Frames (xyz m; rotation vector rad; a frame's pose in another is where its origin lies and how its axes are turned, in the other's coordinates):
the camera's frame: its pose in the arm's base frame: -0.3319 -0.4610 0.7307 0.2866 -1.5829 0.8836
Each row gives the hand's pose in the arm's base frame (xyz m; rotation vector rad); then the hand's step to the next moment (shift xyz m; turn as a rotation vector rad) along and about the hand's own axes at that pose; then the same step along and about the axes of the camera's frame.
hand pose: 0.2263 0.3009 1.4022 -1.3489 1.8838 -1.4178
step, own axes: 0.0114 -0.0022 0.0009 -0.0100 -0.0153 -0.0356
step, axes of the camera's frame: 0.0014 -0.0064 0.0096 0.0352 0.0186 -0.0044
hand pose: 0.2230 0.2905 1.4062 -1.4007 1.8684 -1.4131
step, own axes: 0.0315 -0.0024 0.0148 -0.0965 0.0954 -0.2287
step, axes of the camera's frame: -0.0069 -0.0247 0.0237 0.0850 0.2519 0.0060
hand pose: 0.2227 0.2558 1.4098 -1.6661 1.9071 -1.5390
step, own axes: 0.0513 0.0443 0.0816 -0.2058 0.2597 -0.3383
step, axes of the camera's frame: -0.0735 -0.0534 0.0547 0.0359 0.4717 0.0218
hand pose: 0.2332 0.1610 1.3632 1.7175 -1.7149 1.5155
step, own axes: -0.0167 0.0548 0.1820 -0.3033 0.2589 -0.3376
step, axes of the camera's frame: -0.1579 -0.0841 0.0664 -0.0253 0.5206 -0.0361
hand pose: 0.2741 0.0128 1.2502 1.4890 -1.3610 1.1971
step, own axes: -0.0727 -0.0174 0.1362 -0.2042 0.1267 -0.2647
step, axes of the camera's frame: -0.1374 -0.0583 0.0432 -0.0033 0.3477 -0.0832
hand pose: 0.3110 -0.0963 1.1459 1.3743 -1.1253 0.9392
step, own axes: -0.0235 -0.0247 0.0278 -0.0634 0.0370 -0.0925
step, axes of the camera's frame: -0.0409 -0.0159 0.0036 0.0019 0.1128 -0.0347
